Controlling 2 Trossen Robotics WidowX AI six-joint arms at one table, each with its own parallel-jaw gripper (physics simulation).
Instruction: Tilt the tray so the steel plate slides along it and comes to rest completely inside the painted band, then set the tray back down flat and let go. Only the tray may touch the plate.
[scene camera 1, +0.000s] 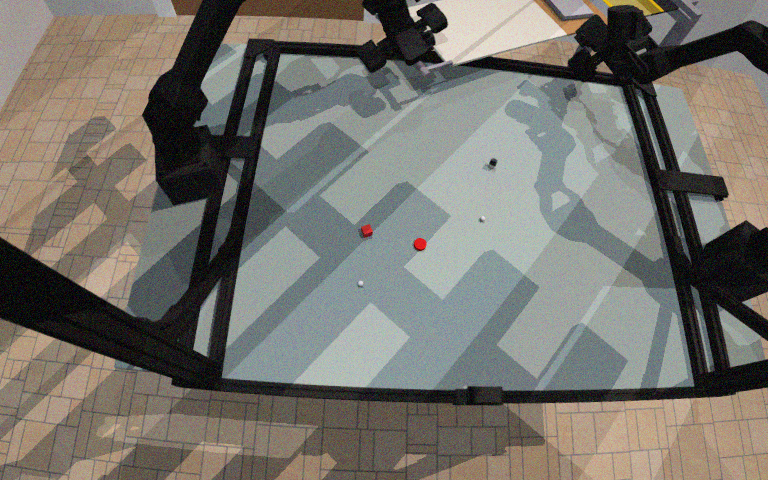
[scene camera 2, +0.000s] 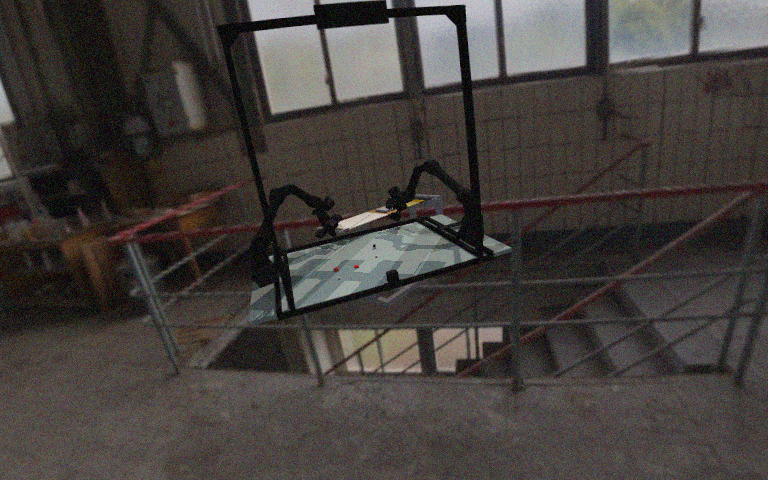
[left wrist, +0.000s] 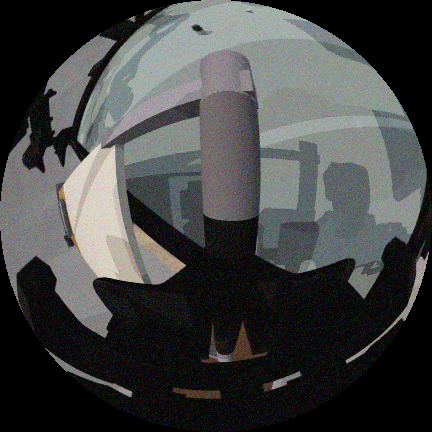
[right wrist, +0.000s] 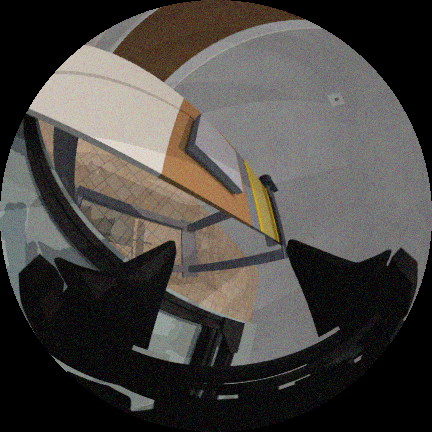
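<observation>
The long tray (scene camera 1: 498, 28) (left wrist: 95, 210) (right wrist: 125, 105) has a pale section, then an orange one. The grey steel plate (scene camera 1: 568, 7) (right wrist: 217, 150) lies on the orange section, outside the yellow painted band (scene camera 1: 637, 5) (right wrist: 262, 205); a grey strip separates them. My left gripper (left wrist: 220, 245) is shut on the tray's grey-pink handle (left wrist: 230, 155) at the near end, above the table's back edge. The tray's exact tilt is hard to read. My right gripper (right wrist: 233, 246) is open and empty, beside the tray's far half. Finger contact on the handle is partly hidden.
A grey stand (right wrist: 235, 262) shows below the tray's far end. A black frame (scene camera 1: 339, 387) borders the glassy table (scene camera 1: 351, 350). A red cube (scene camera 1: 367, 230), a red disc (scene camera 1: 419, 243), a black piece (scene camera 1: 492, 162) and two small white balls (scene camera 1: 482, 219) (scene camera 1: 360, 283) lie on the table.
</observation>
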